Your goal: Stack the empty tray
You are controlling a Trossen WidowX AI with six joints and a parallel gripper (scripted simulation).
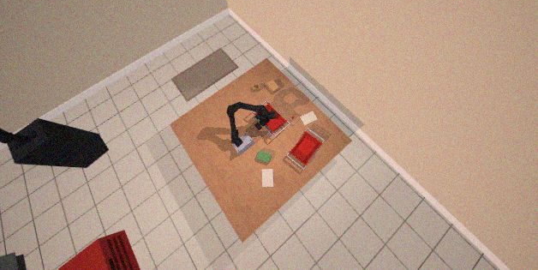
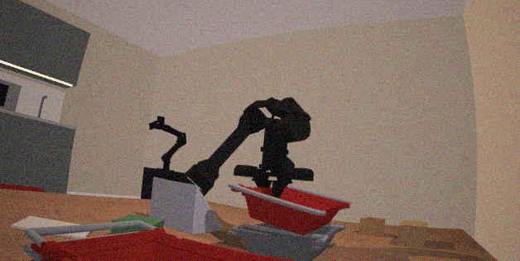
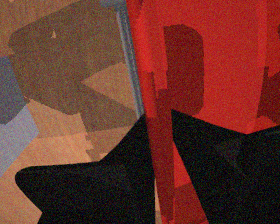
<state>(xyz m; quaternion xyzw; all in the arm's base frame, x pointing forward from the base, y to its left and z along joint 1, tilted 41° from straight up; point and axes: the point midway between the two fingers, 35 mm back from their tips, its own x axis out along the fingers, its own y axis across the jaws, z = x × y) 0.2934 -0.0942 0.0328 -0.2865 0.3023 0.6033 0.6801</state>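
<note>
My gripper tip is now 70 mm short of the red tray, 10 mm to the left of it and 20 mm below it. From my gripper tip the other things lie so: green block (220 mm behind, 200 mm to the right, 80 mm below).
</note>
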